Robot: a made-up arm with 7 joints. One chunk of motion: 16 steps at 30 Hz.
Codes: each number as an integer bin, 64 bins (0 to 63) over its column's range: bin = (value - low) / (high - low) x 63, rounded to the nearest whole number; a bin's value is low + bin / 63 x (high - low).
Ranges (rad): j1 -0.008..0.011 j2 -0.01..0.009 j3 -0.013..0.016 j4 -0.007..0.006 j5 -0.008..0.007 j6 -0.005..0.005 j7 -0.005..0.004
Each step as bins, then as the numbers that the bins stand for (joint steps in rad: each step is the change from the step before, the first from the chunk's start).
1 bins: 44 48 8 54 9 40 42
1 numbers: 0.00527 0.00448 -0.00932 0.00414 -0.00586 0.00135 0.00100
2 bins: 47 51 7 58 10 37 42
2 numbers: 0.00617 0.00538 -0.00978 0.00497 -0.00562 0.00087 0.00100
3 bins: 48 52 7 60 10 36 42
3 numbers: 0.00648 0.00568 -0.00978 0.00538 -0.00562 0.00071 0.00100
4 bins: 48 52 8 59 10 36 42
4 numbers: 0.00648 0.00568 -0.00932 0.00517 -0.00562 0.00071 0.00100
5 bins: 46 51 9 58 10 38 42
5 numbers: 0.00587 0.00538 -0.00886 0.00497 -0.00562 0.00103 0.00100
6 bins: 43 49 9 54 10 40 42
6 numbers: 0.00497 0.00478 -0.00886 0.00414 -0.00562 0.00135 0.00100
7 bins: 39 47 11 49 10 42 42
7 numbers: 0.00376 0.00417 -0.00794 0.00311 -0.00562 0.00167 0.00100
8 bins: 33 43 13 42 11 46 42
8 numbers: 0.00195 0.00297 -0.00702 0.00167 -0.00538 0.00230 0.00100
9 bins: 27 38 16 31 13 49 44
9 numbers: 0.00014 0.00146 -0.00563 -0.00060 -0.00490 0.00278 0.00129
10 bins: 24 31 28 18 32 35 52
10 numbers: -0.00076 -0.00065 -0.00011 -0.00329 -0.00038 0.00056 0.00243
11 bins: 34 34 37 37 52 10 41
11 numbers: 0.00225 0.00025 0.00403 0.00063 0.00438 -0.00341 0.00086
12 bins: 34 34 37 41 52 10 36
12 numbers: 0.00225 0.00025 0.00403 0.00146 0.00438 -0.00341 0.00014
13 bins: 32 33 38 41 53 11 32
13 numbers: 0.00165 -0.00005 0.00449 0.00146 0.00462 -0.00325 -0.00043
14 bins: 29 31 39 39 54 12 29
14 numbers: 0.00075 -0.00065 0.00495 0.00105 0.00486 -0.00310 -0.00086
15 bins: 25 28 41 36 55 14 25
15 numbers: -0.00046 -0.00156 0.00587 0.00043 0.00510 -0.00278 -0.00143
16 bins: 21 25 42 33 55 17 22
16 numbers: -0.00167 -0.00246 0.00633 -0.00019 0.00510 -0.00230 -0.00186
